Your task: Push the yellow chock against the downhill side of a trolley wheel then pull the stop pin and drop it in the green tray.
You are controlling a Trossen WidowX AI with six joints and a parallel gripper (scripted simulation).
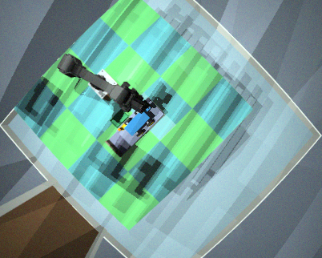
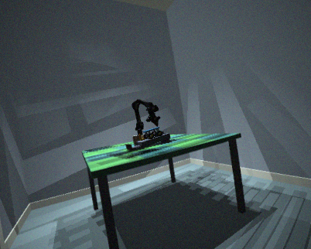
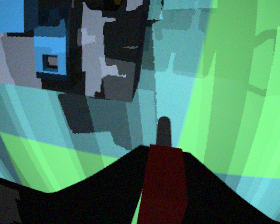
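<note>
Right now the green tray is 2 cm behind my gripper tip, 21 cm to the right of it and 18 cm below it. Round my gripper tip: blue trolley 10 cm ahead, 12 cm to the right, 6 cm below; stop pin right at my gripper tip; ramp 10 cm ahead, 12 cm to the right, 13 cm below.
</note>
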